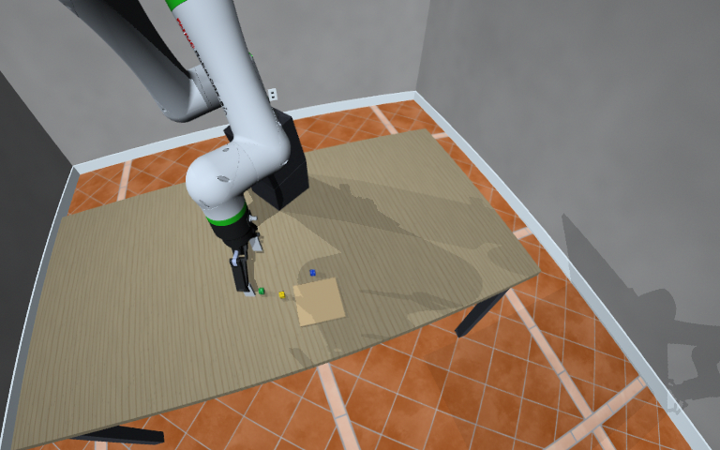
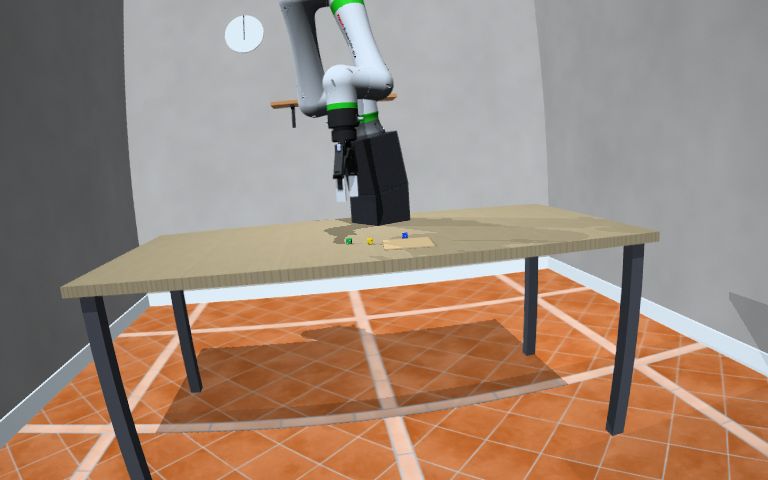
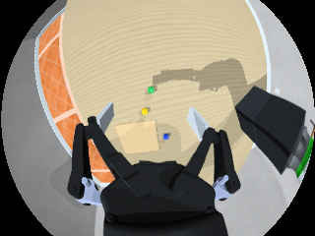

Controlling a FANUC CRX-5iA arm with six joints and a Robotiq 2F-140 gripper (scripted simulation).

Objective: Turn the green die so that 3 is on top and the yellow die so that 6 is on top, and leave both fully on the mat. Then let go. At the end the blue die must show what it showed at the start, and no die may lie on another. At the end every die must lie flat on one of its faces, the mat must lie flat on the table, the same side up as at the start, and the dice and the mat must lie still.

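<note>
Now: hand 1 cm to the left of the green die and 14 cm above it. Also, from my hand: tan mat 7 cm ahead, 16 cm to the left, 14 cm below; then blue die 3 cm behind, 17 cm to the left, 14 cm below; then yellow die 3 cm ahead, 5 cm to the left, 14 cm below.
</note>
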